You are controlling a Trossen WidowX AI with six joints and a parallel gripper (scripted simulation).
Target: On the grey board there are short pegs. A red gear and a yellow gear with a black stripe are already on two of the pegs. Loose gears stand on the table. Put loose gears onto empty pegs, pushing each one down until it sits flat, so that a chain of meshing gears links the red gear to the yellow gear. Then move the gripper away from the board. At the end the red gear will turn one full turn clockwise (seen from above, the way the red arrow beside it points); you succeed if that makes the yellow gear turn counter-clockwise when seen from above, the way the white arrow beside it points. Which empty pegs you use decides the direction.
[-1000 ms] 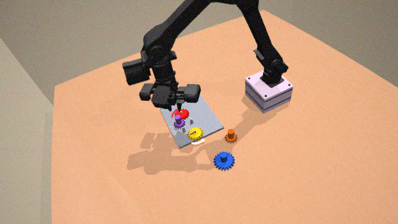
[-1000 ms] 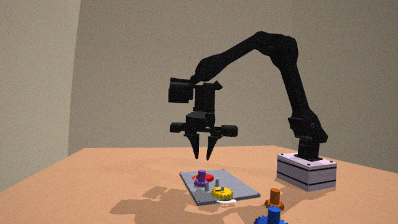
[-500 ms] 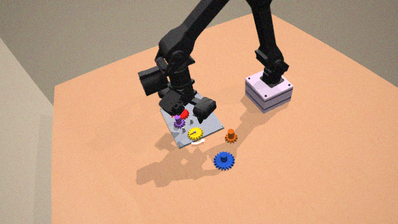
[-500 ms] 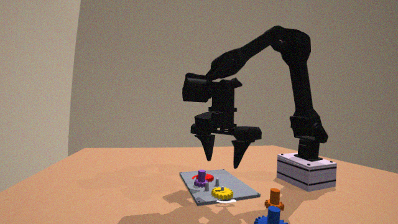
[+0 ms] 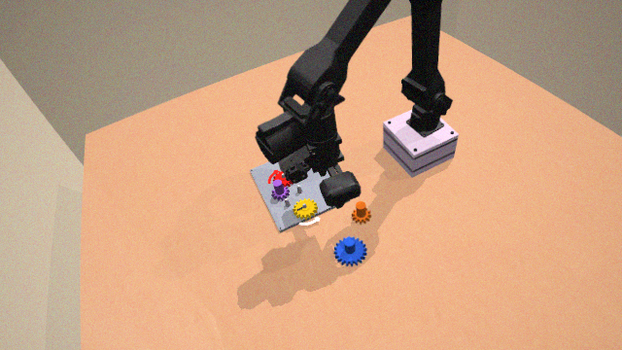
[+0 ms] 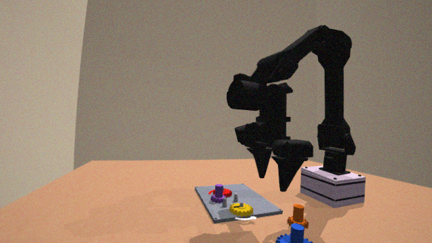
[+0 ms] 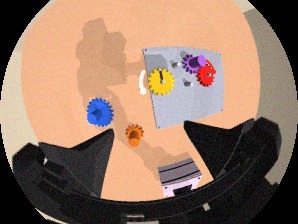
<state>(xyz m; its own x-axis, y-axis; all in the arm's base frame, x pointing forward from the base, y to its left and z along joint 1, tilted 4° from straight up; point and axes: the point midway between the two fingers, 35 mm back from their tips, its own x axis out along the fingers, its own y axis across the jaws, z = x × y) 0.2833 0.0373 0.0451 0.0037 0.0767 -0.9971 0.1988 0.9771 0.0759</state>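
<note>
Right now my gripper tip is 40 mm past the orange gear, 40 mm to the right of it and 60 mm above it. Also, from my gripper tip: yellow gear: 50 mm ahead, 40 mm to the right, 60 mm below; then blue gear: 20 mm ahead, 100 mm to the left, 60 mm below; then white arrow: 50 mm ahead, 10 mm to the right, 70 mm below.
</note>
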